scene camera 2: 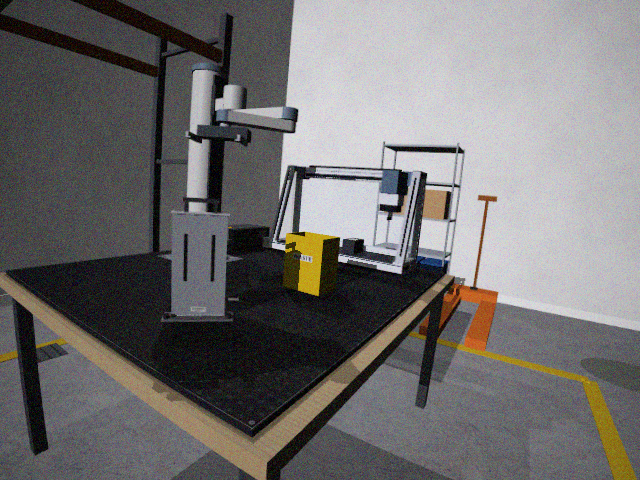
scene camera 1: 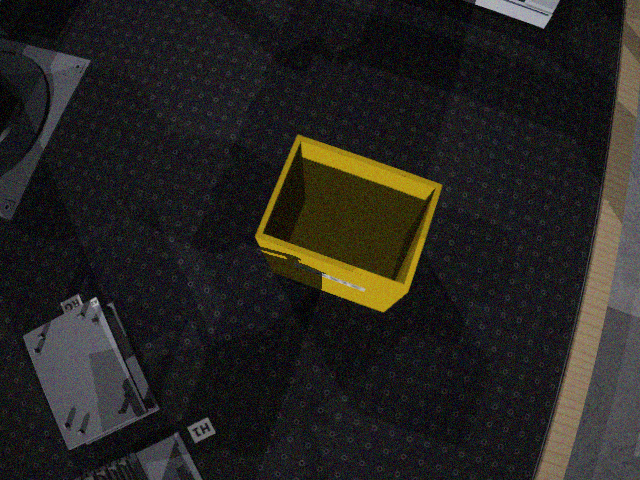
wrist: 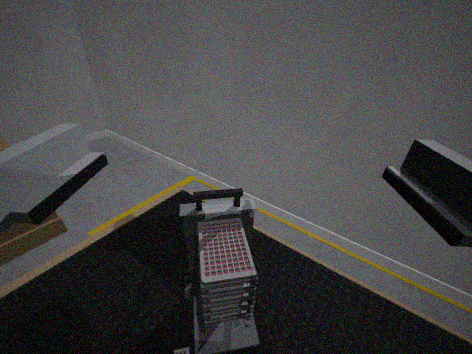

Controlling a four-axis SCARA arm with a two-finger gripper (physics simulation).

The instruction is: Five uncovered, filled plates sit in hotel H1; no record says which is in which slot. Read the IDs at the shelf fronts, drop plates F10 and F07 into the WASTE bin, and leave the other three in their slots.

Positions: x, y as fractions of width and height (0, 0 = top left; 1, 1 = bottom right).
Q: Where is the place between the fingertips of my gripper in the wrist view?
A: At 0.52, 0.43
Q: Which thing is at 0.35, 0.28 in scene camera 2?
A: My gripper.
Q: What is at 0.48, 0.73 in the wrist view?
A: A plate.
